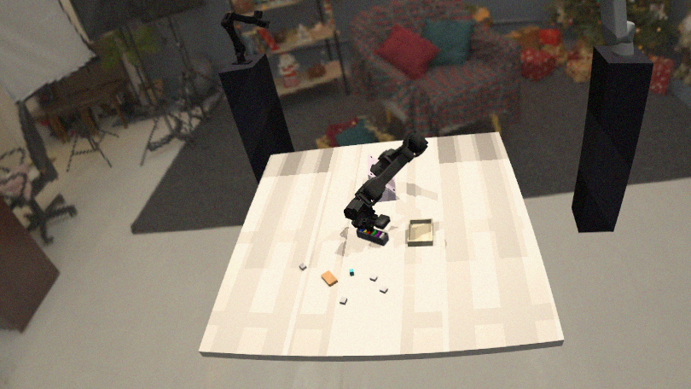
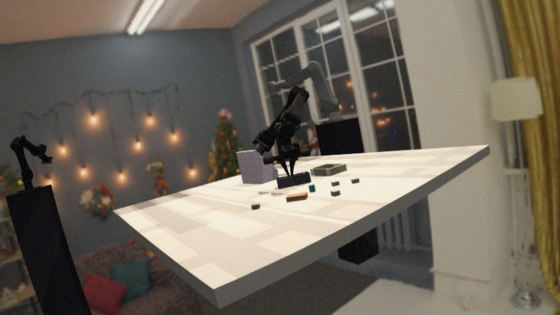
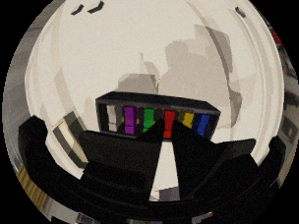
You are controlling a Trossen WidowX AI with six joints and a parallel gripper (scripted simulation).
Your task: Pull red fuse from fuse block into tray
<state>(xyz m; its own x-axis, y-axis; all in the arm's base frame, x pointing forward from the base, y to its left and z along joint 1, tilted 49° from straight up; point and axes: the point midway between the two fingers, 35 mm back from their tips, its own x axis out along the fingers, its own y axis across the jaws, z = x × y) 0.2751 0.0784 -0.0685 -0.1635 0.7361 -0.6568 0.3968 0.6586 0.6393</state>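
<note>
The shallow beige tray lies 210 mm to the left of my gripper tip, 30 mm below it and 20 mm behind it. From my gripper tip the other things lie so: red fuse: 10 mm below.
</note>
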